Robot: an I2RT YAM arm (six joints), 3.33 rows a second.
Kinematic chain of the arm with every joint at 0, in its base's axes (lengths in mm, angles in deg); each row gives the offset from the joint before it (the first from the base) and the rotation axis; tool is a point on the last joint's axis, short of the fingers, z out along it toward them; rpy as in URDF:
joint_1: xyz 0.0 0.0 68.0 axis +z
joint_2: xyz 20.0 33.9 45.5 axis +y
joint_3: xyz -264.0 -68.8 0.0 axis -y
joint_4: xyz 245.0 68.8 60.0 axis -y
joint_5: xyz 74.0 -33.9 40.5 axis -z
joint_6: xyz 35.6 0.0 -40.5 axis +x
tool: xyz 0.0 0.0 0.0 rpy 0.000 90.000 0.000
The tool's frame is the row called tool.
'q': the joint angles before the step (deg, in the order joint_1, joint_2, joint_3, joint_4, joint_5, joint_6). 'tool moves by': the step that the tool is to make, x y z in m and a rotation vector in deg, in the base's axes. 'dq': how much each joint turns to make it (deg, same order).
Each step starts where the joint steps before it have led.
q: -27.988, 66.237, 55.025, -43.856, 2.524, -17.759
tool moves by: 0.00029, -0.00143, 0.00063, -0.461, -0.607, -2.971
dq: 0.000, 0.002, -0.022, 0.635, 1.814, 2.360
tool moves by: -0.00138, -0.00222, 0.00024, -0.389, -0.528, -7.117
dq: -0.001, -0.002, -0.001, 0.000, 4.218, 5.770
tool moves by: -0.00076, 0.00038, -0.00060, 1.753, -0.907, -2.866
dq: 0.002, 0.001, 0.000, -0.546, 0.045, 3.520
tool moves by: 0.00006, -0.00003, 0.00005, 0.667, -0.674, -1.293
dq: 0.001, 0.000, 0.001, 0.043, 0.001, 1.597
